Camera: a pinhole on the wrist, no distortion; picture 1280 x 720 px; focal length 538.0 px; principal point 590.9 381.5 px. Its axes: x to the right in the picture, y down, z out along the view. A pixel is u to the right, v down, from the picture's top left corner.
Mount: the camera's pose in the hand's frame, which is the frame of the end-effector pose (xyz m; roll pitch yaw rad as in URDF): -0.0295 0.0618 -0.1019 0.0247 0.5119 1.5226
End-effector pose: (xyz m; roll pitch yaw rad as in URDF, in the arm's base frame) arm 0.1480 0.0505 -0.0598 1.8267 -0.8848 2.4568
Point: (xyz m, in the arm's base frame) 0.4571 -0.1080 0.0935
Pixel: 1145.4 598.0
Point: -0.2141 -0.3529 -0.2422
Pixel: behind the camera
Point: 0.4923 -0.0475 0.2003
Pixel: 1064.8 387.2
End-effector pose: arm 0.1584 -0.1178 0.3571 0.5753 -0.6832 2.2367
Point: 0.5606 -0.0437 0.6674
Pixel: 60.9 291.0
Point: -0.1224 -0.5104 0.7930
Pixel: 1050.5 192.9
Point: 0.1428 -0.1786 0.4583
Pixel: 440.6 187.3
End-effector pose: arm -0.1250 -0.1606 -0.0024 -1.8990 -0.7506 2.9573
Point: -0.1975 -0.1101 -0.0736
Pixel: 573.8 221.4
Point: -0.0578 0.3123 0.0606
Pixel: behind the camera
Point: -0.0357 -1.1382 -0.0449
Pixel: outside the picture
